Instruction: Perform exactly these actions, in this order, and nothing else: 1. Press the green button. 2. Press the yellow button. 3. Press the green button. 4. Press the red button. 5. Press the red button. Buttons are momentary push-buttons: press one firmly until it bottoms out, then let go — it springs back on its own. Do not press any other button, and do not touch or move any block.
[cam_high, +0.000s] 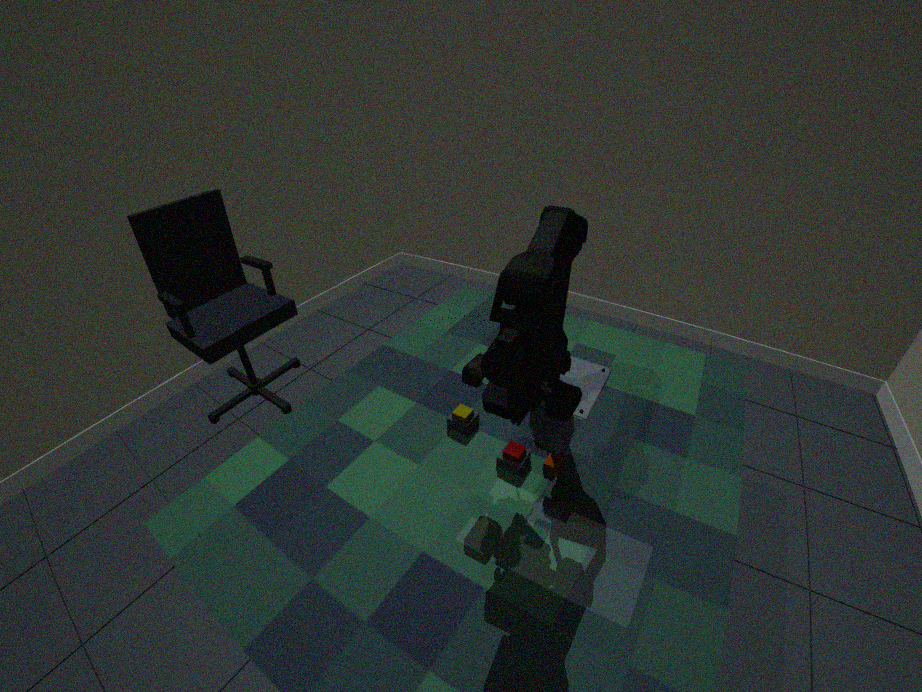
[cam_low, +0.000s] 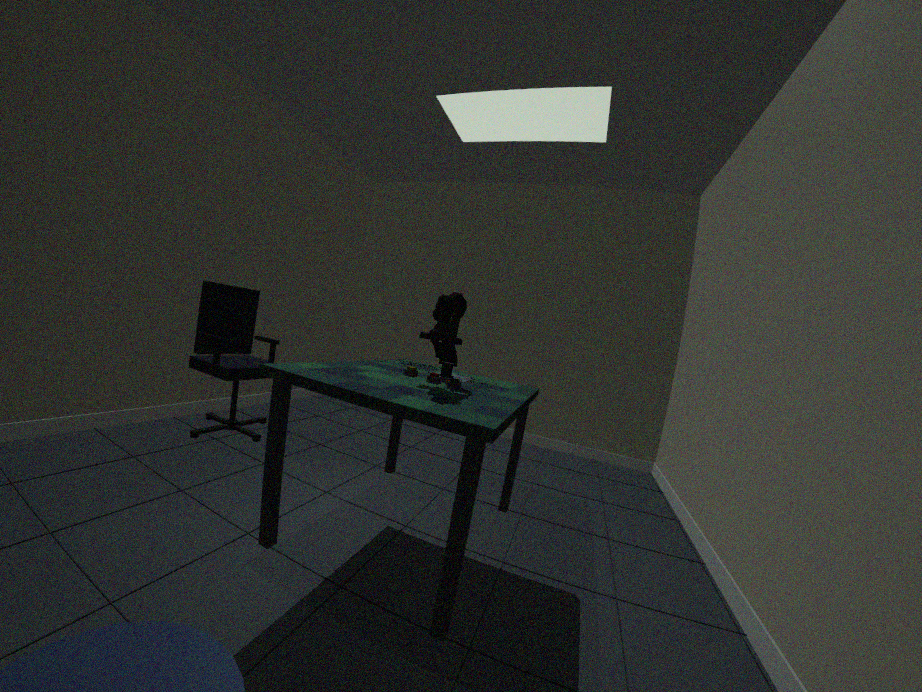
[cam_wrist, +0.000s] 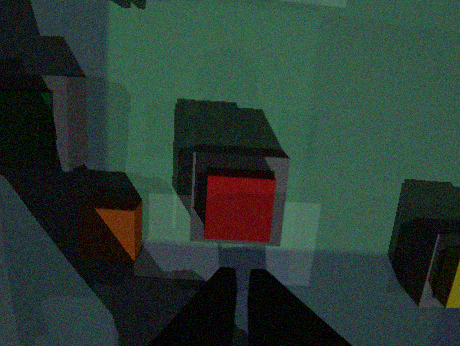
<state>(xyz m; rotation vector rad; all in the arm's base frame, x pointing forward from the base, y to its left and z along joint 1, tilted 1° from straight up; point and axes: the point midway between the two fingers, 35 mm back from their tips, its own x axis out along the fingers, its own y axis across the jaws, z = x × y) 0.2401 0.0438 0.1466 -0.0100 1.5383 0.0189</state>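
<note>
Right now the red button is 80 mm below my gripper tip and 10 mm behind it. Also, from my gripper tip: yellow button: 140 mm to the right, 80 mm below, 40 mm behind; orange button: 100 mm below, 70 mm to the left, 30 mm behind; green button: 110 mm to the left, 80 mm below, 30 mm ahead.
</note>
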